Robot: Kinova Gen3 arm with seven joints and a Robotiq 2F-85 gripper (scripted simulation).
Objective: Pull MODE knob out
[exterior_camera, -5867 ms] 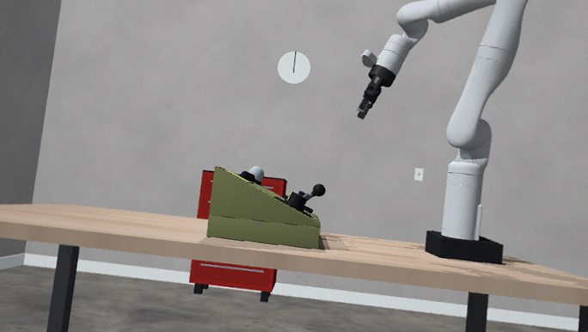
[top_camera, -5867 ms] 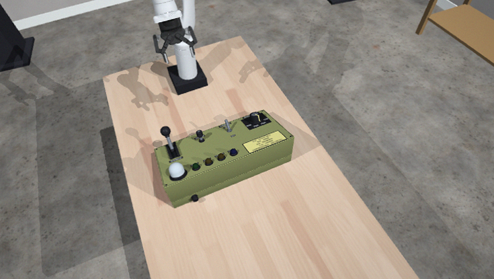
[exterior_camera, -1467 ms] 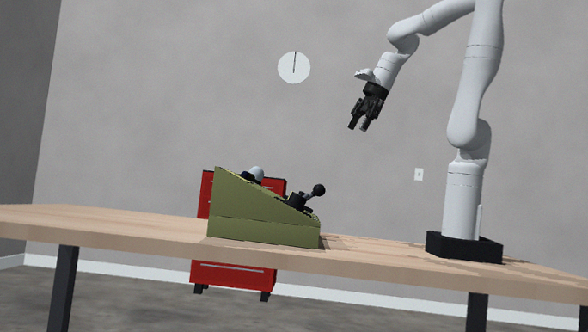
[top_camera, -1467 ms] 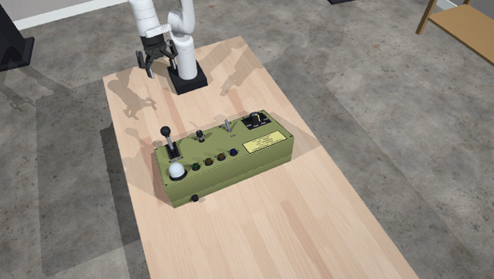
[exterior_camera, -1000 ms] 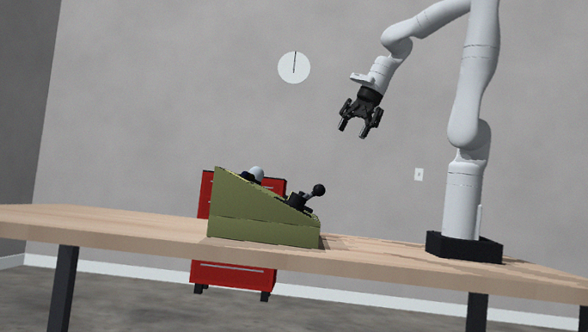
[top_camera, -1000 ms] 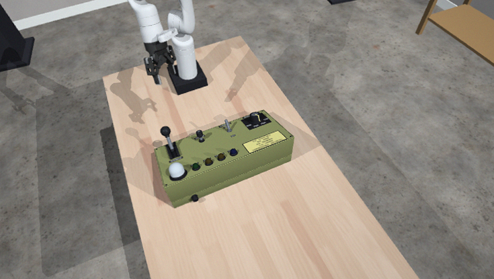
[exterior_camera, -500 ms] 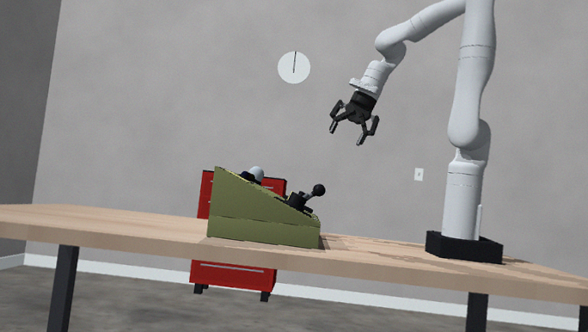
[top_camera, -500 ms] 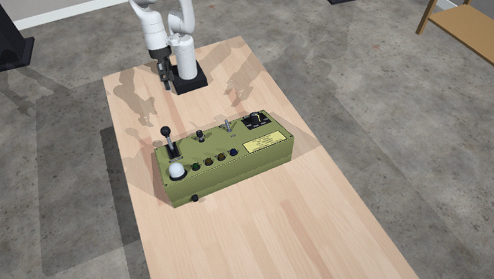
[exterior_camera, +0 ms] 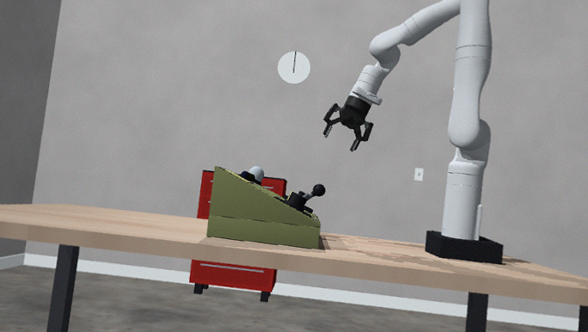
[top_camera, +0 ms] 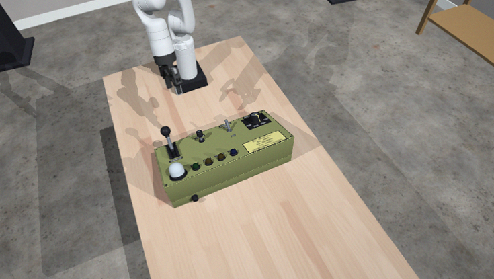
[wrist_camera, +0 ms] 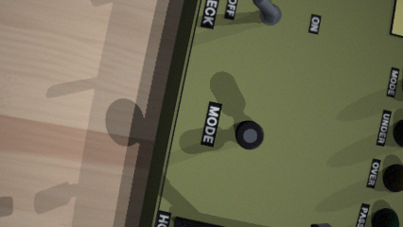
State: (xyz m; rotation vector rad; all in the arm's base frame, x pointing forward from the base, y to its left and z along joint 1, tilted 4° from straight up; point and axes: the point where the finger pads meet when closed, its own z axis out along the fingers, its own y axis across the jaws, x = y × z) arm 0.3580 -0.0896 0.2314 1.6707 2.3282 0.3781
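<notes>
My hand is 100 mm short of the black mode knob, 50 mm to the right of it and 190 mm above it. Round my hand: rotary selector 80 mm ahead, 290 mm to the left, 190 mm below; black ball lever 90 mm ahead, 70 mm to the right, 180 mm below; check toggle 80 mm ahead, 170 mm to the left, 190 mm below.
</notes>
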